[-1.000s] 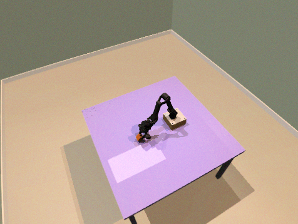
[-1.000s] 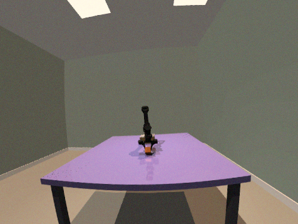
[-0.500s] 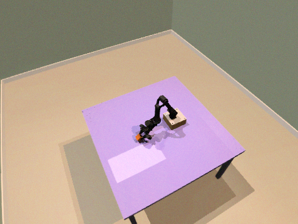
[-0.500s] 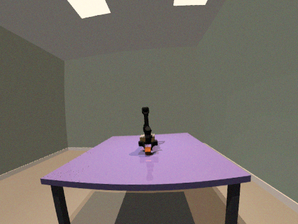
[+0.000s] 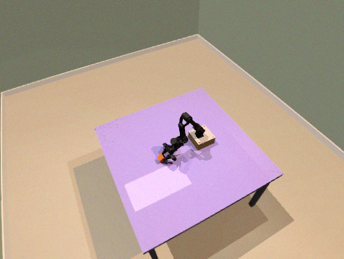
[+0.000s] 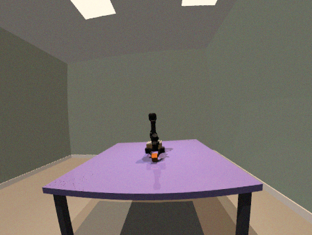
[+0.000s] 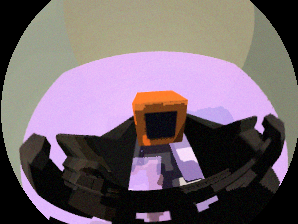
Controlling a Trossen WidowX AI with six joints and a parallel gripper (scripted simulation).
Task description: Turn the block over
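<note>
Now: the block 10 mm behind my gripper tip.
</note>
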